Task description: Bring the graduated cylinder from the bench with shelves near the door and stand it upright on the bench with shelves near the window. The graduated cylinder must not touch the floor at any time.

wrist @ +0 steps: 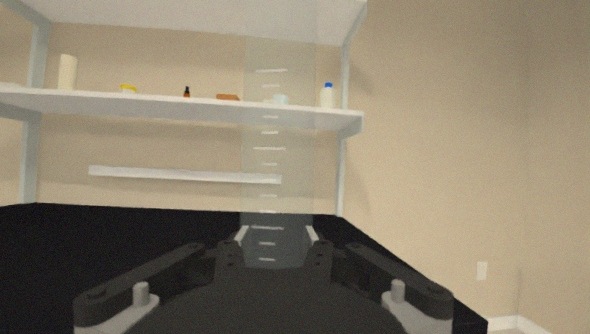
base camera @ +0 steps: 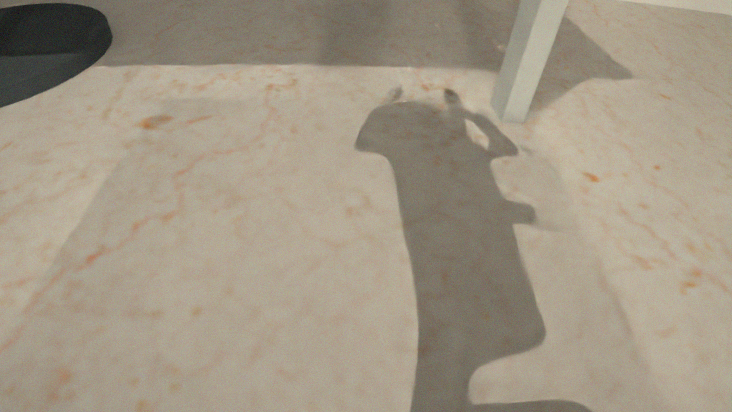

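The graduated cylinder [wrist: 278,150], clear with white marks, stands upright between the fingertips in the wrist view; its base is hidden. My gripper [wrist: 277,237] is shut on it. Behind it in the wrist view is a bench with a black top [wrist: 125,235] and white shelves [wrist: 165,107] above. Which of the two benches this is, I cannot tell. In the base camera view a pale bench leg [base camera: 527,66] stands on the floor at the upper right. The gripper and the cylinder do not show there, though a shadow of the arm lies on the floor.
A white bottle with a blue cap [wrist: 327,96], a cream cylinder [wrist: 67,72] and small containers stand on the shelf. A white rail [wrist: 175,174] runs along the wall below. A dark round object [base camera: 51,51] is at the upper left of the base camera view.
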